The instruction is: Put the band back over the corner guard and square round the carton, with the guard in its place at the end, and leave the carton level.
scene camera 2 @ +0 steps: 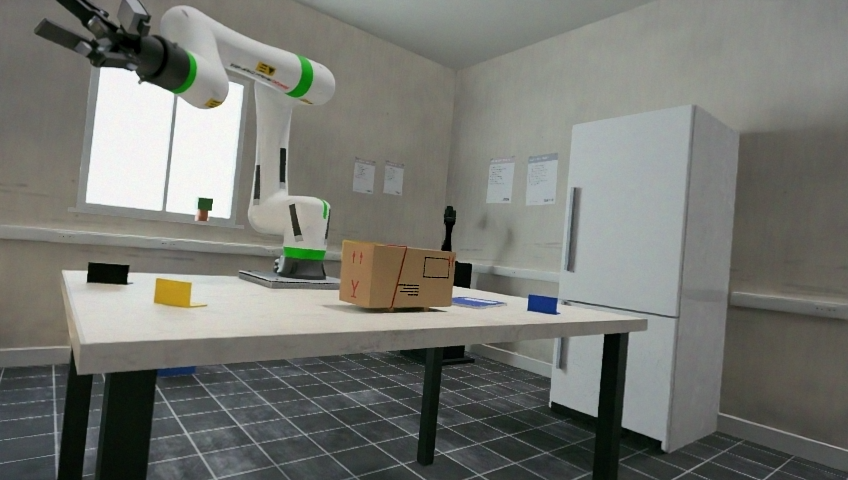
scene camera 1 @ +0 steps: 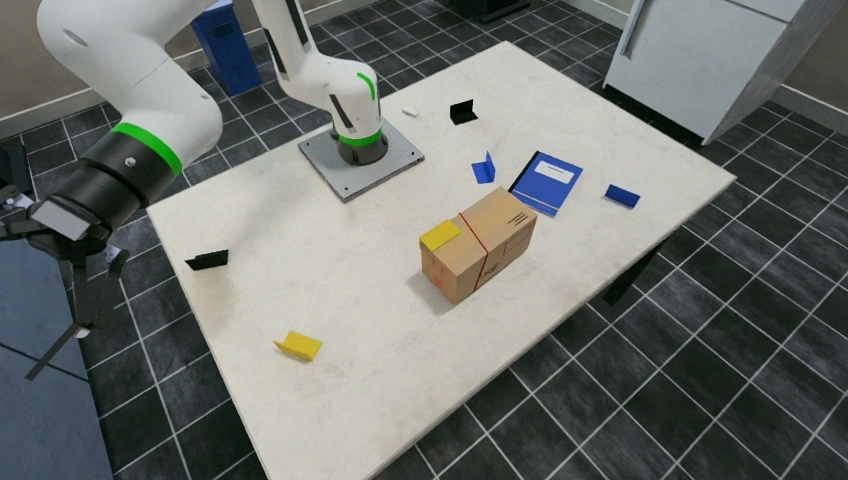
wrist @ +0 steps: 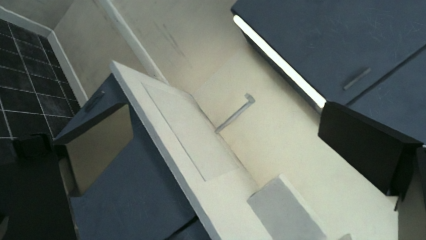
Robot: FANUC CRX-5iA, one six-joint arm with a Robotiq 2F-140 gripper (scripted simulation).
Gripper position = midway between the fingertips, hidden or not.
Note:
In view: my gripper [wrist: 225, 119], a brown carton [scene camera 1: 504, 225] and a black guard [scene camera 2: 104, 273].
The brown carton is seen too in scene camera 2 [scene camera 2: 370, 272]. The wrist view does not show the brown carton: it is out of frame. The wrist view misses the black guard: it is out of frame.

